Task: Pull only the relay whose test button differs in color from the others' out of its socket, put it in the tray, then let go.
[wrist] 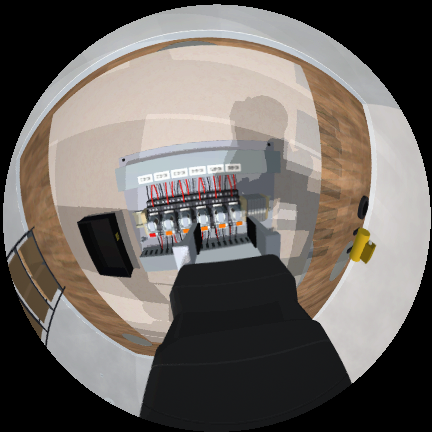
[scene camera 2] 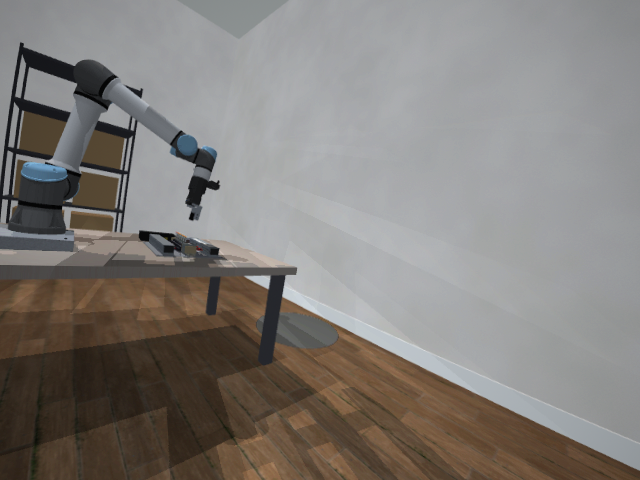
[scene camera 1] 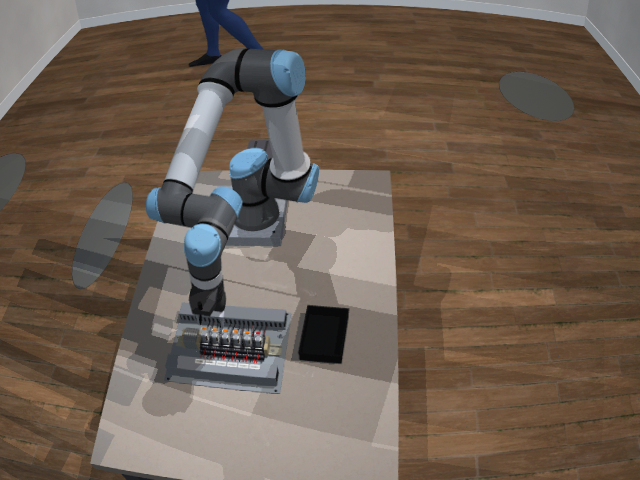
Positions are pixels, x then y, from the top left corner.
Scene:
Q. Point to a grey panel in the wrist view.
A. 208, 145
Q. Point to a grey panel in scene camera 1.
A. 279, 360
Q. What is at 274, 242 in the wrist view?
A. My gripper.

